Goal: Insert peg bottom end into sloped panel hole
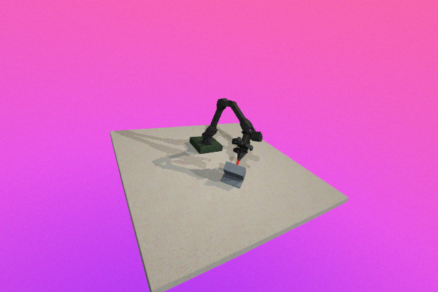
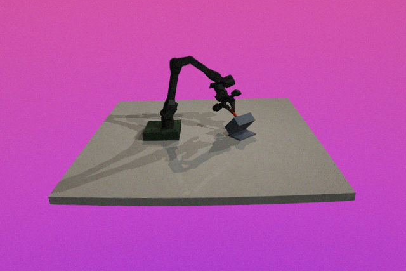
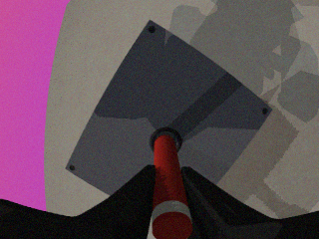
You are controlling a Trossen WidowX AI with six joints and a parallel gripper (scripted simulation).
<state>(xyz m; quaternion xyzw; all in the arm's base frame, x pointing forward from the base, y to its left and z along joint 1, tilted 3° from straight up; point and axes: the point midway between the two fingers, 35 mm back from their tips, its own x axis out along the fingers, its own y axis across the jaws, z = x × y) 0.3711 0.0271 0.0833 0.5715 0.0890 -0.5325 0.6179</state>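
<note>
My gripper tip is now 30 mm short of the sloped panel, 40 mm to the left of it and 50 mm above it. Also, from my gripper tip: red peg: 10 mm behind, 10 mm to the left, 10 mm above.
</note>
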